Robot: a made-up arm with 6 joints.
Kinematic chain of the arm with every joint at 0, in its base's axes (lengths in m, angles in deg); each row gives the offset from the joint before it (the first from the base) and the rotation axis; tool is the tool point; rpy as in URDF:
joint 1: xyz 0 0 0.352 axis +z
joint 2: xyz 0 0 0 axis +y
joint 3: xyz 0.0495 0 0.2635 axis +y
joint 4: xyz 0.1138 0 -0.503 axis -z
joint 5: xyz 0 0 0 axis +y
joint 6: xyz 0.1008 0 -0.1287 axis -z
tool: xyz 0 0 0 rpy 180 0 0
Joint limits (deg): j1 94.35..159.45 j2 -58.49..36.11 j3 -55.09..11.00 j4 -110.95..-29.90 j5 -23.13..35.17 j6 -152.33..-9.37
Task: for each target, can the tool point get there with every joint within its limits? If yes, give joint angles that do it. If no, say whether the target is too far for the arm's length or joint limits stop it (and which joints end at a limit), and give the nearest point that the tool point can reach.
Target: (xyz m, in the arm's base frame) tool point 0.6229 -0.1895 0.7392
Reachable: no: joint limits stop it (at a limit: joint 1, joint 2, joint 3, joint 4, joint 5) | nearest point 0.1294 -0.1914 0.0939 | short by 0.812 m
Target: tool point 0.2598 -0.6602 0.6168
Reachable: no: joint limits stop it (at a limit: joint 2, joint 3, joint 4, joint 5) | nearest point 0.0846 -0.2150 0.0939 | short by 0.709 m
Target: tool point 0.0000 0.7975 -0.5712
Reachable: no: too far | nearest point -0.0480 0.5162 -0.0603 | short by 0.585 m
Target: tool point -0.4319 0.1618 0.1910
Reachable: yes | joints 152.48 -23.06 -12.07 -41.02 6.58 -46.82
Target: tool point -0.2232 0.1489 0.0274
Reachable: yes | joints 124.55 -11.94 0.68 -78.15 -0.34 -118.05
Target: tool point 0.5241 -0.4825 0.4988
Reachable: no: joint limits stop it (at a limit: joint 1, joint 2, joint 3, joint 4, joint 5) | nearest point 0.1294 -0.1914 0.0939 | short by 0.636 m
